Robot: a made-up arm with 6 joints.
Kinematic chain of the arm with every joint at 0, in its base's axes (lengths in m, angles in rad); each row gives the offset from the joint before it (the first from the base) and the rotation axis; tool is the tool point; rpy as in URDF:
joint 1: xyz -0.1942 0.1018 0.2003 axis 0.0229 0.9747 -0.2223
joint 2: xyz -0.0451 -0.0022 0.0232 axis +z
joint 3: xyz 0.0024 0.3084 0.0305 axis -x
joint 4: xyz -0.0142 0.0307 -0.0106 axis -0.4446 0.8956 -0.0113
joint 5: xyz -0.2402 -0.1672 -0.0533 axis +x
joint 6: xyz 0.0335 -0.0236 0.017 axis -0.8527 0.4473 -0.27
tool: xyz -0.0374 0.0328 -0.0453 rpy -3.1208 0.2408 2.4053
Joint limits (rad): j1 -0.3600..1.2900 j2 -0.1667..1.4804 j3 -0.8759..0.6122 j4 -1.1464..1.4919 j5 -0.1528..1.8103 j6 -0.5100..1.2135
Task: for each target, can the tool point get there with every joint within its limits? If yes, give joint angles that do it. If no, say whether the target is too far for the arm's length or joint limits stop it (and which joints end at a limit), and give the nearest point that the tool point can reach.
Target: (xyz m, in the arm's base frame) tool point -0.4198 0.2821 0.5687
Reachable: yes | joints 0.1772 0.4363 0.1453 1.2483 0.1639 0.9468
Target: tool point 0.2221 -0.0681 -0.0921
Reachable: no: joint limits stop it (at a limit: joint 1, joint 2, joint 3, joint 5, joint 6) | nearest point -0.2429 0.0136 0.0029 | short by 0.482 m
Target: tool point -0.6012 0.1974 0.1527
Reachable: yes | joints 0.3911 0.7706 -0.1797 -0.5723 1.0001 0.8972
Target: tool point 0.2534 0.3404 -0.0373
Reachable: no: joint limits stop it (at a limit: joint 1, joint 2, joint 4, joint 5, joint 6) | nearest point 0.1772 0.4553 0.2558 | short by 0.324 m
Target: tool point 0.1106 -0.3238 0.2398
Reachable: no: joint limits stop it (at a limit: joint 1, joint 2, joint 5, joint 6) | nearest point -0.0765 -0.0514 0.4044 | short by 0.369 m
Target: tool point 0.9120 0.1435 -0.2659
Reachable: no: too far | nearest point 0.1790 0.4021 0.2772 | short by 0.948 m
